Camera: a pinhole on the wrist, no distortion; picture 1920 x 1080 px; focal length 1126.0 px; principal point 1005.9 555.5 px. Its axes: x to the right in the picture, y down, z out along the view. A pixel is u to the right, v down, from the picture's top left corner.
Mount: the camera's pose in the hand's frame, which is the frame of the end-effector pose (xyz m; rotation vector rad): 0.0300 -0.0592 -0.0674 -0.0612 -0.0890 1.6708
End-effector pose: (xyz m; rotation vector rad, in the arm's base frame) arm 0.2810 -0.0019 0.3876 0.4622 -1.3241 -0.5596
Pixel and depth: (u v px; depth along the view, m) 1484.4 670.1 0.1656
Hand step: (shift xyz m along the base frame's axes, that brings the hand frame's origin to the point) -0.0957 0.0100 0.0145
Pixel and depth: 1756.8 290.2 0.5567
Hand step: -0.4476 0.1996 0.3395
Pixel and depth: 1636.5 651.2 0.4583
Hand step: -0.3714 0.1906 0.1254
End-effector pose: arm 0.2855 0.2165 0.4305 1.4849 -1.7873 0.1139
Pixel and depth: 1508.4 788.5 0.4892
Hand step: -0.3273 -0.0663 -0.3109
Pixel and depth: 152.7 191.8 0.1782
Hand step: 0.1078 -0.1859 -0.1029
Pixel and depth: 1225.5 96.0 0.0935
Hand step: 0.0190 -0.0730 -0.0009
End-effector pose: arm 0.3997 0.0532 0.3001 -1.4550 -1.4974 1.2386
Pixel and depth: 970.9 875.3 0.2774
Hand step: -0.2059 -0.0968 0.0269
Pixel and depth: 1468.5 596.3 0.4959
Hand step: -0.3538 -0.1336 -0.2438
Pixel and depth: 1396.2 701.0 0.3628
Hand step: -0.2490 -0.1132 -0.1287
